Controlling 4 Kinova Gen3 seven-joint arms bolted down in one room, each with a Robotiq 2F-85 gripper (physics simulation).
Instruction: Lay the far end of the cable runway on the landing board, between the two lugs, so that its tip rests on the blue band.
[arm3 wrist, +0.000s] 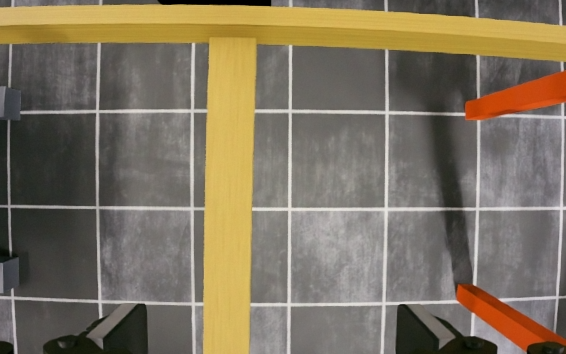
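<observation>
In the arm3 wrist view, a long yellow wooden bar (230, 175) runs up the picture and meets a yellow crossbar (350, 31) at the top in a T. I cannot tell whether these belong to the cable runway. My arm3 gripper (271, 322) is open wide, its fingers at the bottom left and bottom right. The upright bar passes between the two fingers in the picture, nearer the left one, and neither finger touches it. The landing board and its blue band do not show. The arm1, arm2 and arm4 grippers are not in view.
Two orange bars (520, 95) (510, 315) reach in from the right. Two small grey blocks (10, 103) (8, 275) show at the left edge; I cannot tell whether they are lugs. Part of a black thing (215, 2) shows at the top edge. Below lies a dark floor with white grid lines.
</observation>
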